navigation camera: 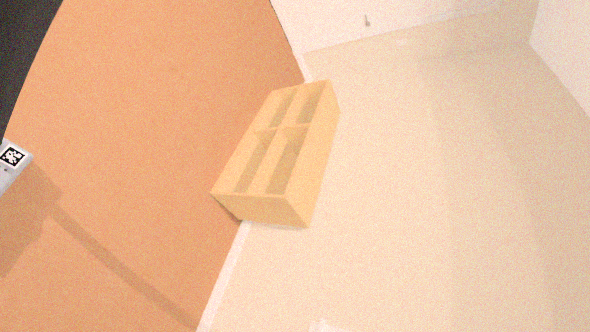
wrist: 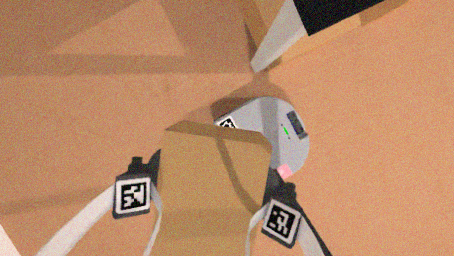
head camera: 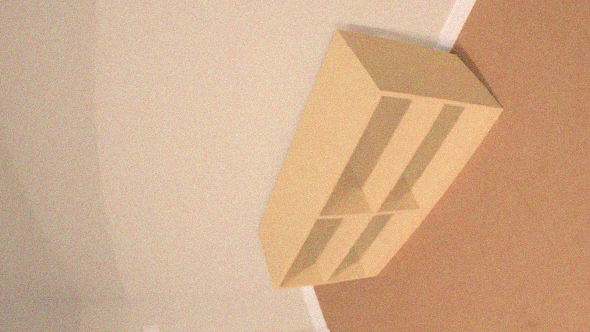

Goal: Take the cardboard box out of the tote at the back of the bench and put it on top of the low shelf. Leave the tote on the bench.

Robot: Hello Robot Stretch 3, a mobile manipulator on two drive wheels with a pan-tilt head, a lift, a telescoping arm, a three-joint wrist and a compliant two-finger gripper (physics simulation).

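Frame: origin at the robot's base, x right, y back, z down, level; millimetres.
Seen in the pictures: gripper, fingertip midpoint: point(wrist: 214, 174).
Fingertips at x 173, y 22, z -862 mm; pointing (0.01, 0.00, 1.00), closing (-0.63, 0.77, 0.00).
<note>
Pixels of each thing's top centre, then the offset from my fingertips to it. "pt": a spot on its surface instead. Level surfaces: height alone.
- cardboard box, top centre: point(wrist: 206, 214) dy -3, dx -5, dz -53 mm
- low shelf, surface height: dz +252 mm
- white leg, surface spot: point(wrist: 280, 37) pt dy +193, dx +103, dz +313 mm
The cardboard box point(wrist: 212, 220) is brown and fills the lower middle of the wrist view. My gripper point(wrist: 214, 174) is shut on it, one finger at each side. The low shelf point(head camera: 307, 145) point(navigation camera: 320, 160) is light wood with four openings and stands on the floor against the wall. Its long plain top shows, with no object on it. The box and gripper do not show in the head or navigation views. The tote does not show in any view.
The grey robot base point(wrist: 295, 145) point(navigation camera: 6, 175) is on the floor below the box. In the wrist view, a black panel point(wrist: 335, 12) with a white leg point(wrist: 280, 37) and wooden parts is at the upper right. A dark shape point(navigation camera: 22, 45) fills the navigation view's upper left corner.
</note>
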